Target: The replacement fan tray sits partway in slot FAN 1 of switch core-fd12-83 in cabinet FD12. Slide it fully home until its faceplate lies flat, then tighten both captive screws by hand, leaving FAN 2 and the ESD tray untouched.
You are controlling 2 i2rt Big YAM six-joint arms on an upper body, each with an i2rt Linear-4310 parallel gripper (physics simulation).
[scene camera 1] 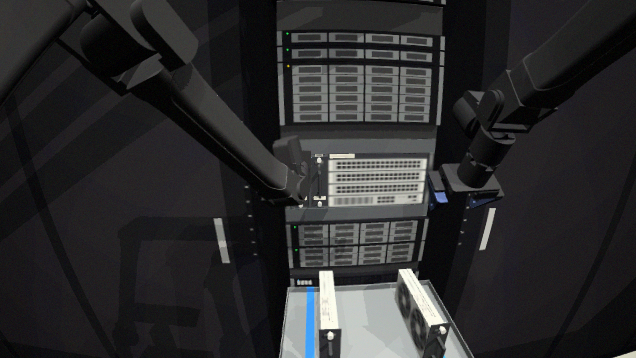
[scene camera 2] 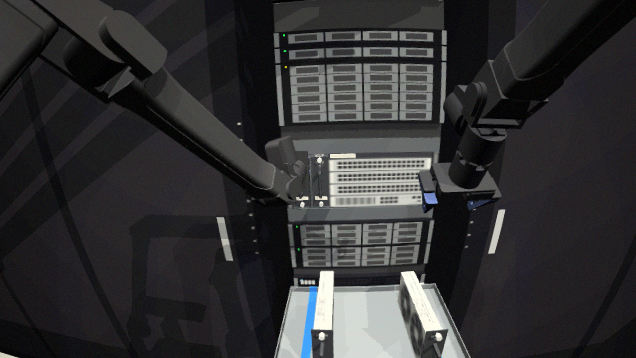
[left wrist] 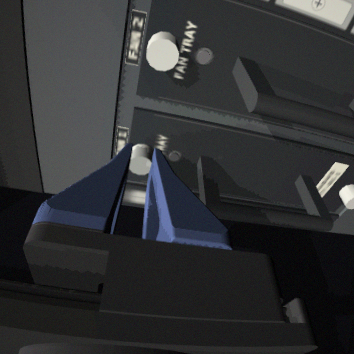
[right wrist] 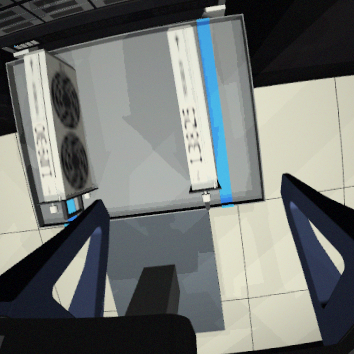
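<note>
In the left wrist view the FAN 1 faceplate (left wrist: 250, 182) sits in its slot beside the FAN 2 faceplate (left wrist: 215, 25); whether it is fully flush is hard to tell. My left gripper (left wrist: 141, 154) is shut on FAN 1's upper captive screw (left wrist: 140, 162), a pale knob between the blue fingertips. FAN 1's lower captive screw (left wrist: 347, 196) (scene camera 2: 302, 204) is free of the fingers. In the scene views my left wrist hides much of FAN 1 and the fingertips. My right gripper (scene camera 1: 457, 202) (scene camera 2: 452, 203) (right wrist: 190, 194) is open and empty, at the right of the switch.
The grey ESD tray (scene camera 1: 365, 310) (scene camera 2: 367, 310) (right wrist: 115, 130) is below the switch, holding two fan trays and a blue strip. Switch line cards (scene camera 1: 377, 181) (scene camera 2: 380, 181) stand right of FAN 2. Cabinet side handles (scene camera 1: 221, 240) (scene camera 1: 487, 229) flank the rack.
</note>
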